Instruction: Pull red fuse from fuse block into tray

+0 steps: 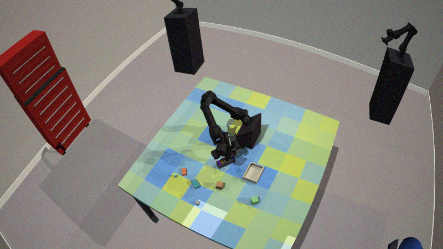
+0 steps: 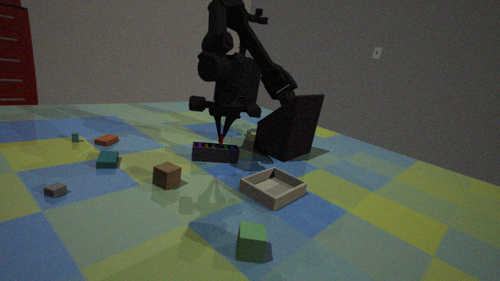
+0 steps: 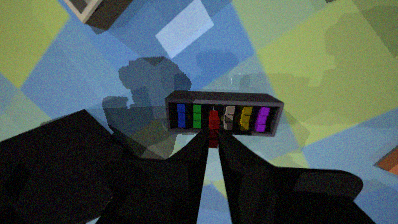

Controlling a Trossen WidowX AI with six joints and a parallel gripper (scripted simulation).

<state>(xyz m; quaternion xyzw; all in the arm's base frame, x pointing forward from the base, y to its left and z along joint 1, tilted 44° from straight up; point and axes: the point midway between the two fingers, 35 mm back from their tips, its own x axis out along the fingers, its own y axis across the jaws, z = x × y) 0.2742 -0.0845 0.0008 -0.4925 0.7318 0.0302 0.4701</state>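
Right now the tray is 30 mm ahead of my gripper tip, 200 mm to the left of it and 60 mm below it. The rest, counted from my gripper tip: red fuse 10 mm below.
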